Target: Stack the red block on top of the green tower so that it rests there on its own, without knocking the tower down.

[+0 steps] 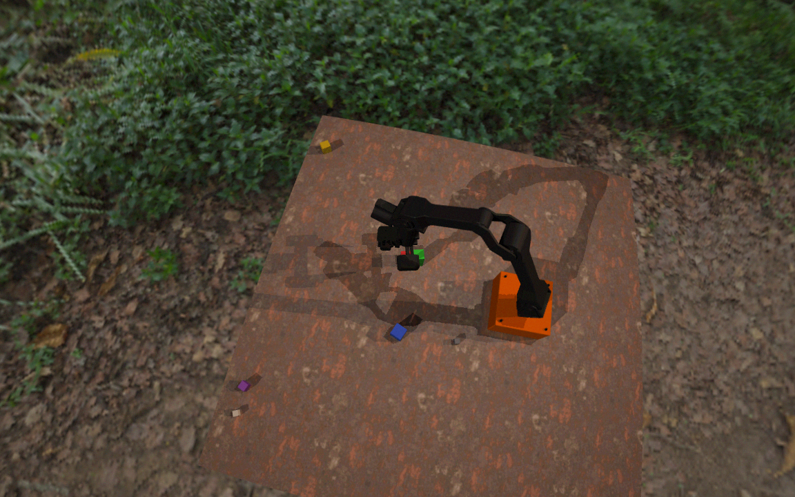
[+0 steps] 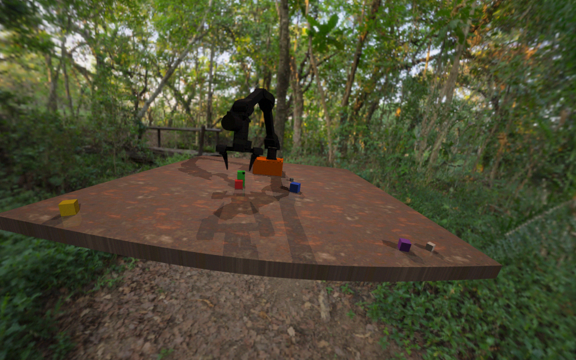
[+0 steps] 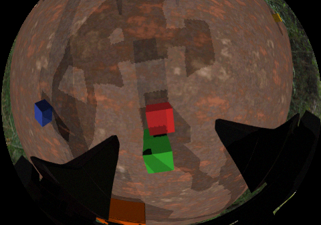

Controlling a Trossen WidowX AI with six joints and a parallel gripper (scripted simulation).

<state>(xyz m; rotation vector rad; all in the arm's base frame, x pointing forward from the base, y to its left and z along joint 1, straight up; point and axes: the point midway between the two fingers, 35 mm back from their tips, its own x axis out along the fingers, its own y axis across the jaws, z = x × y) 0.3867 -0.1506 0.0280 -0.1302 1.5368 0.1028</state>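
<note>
My gripper tip is 6 cm above the red block and 1 cm past it. Also, from my gripper tip: small grey cube: 26 cm to the left, 19 cm behind, 7 cm below; then yellow cube: 42 cm to the right, 33 cm ahead, 6 cm below; then blue cube: 25 cm to the left, 6 cm below, 1 cm behind.
</note>
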